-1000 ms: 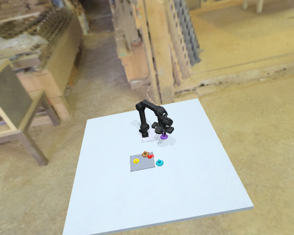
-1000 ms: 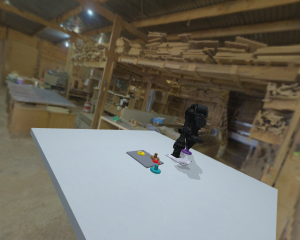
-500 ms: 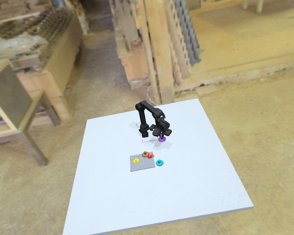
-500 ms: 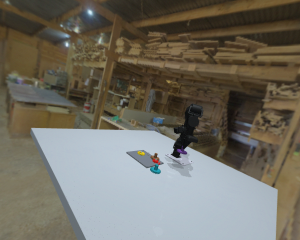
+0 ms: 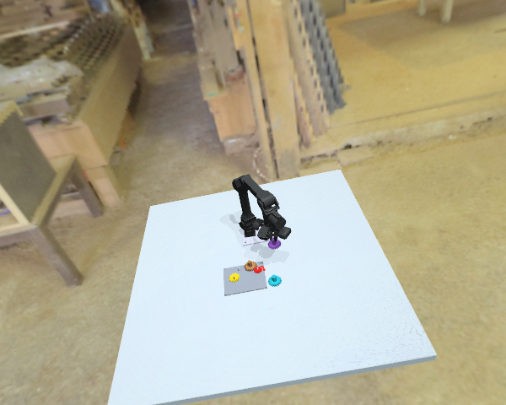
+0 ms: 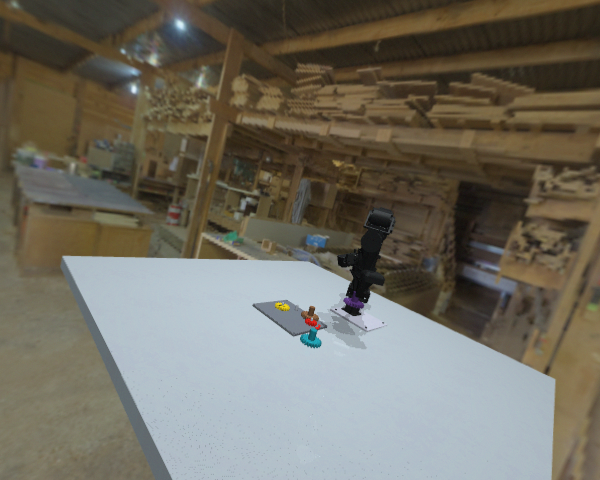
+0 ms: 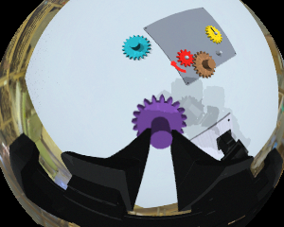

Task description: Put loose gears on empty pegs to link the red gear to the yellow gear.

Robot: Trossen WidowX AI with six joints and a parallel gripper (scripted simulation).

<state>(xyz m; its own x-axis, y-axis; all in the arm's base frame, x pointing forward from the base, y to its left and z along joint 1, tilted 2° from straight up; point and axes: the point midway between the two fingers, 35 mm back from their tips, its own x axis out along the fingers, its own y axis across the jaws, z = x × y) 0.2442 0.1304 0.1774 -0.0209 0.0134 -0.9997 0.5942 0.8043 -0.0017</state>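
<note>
The yellow gear lies 230 mm to the right of my gripper tip, 140 mm below it and 70 mm ahead of it. Also, from my gripper tip: red arrow 150 mm below, 80 mm to the right, 30 mm ahead; then purple gear 10 mm below; then red gear 140 mm below, 100 mm to the right, 50 mm ahead.
</note>
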